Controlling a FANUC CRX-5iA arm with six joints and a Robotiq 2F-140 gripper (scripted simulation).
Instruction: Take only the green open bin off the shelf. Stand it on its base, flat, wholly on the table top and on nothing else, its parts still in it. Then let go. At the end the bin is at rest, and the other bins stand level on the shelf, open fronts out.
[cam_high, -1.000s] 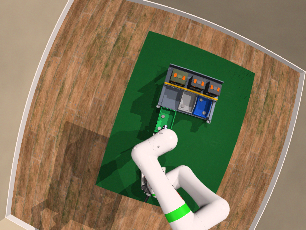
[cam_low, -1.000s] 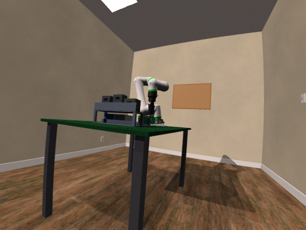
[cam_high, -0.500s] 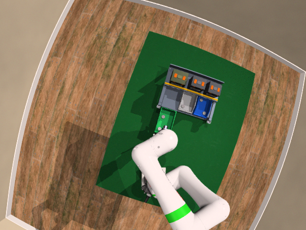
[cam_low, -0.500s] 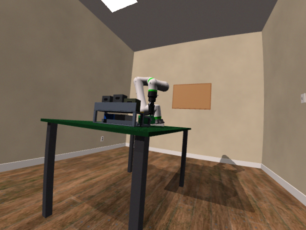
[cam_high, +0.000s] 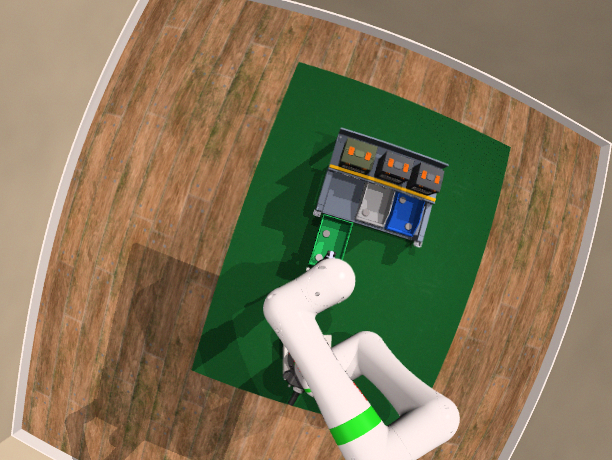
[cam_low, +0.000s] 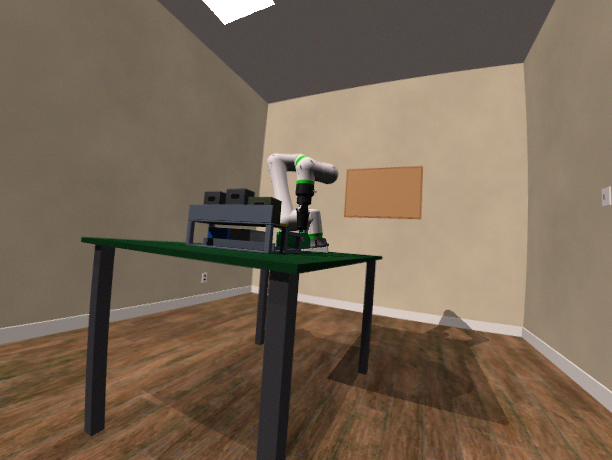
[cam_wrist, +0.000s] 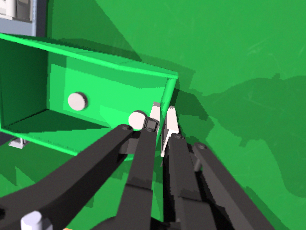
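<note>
Now: the green open bin 8 cm ahead of my hand, 2 cm below it and 1 cm to the left of it. Also, from my hand: grey bin: 29 cm ahead, 7 cm to the right, 4 cm below; then blue bin: 30 cm ahead, 18 cm to the right, 4 cm below.
</note>
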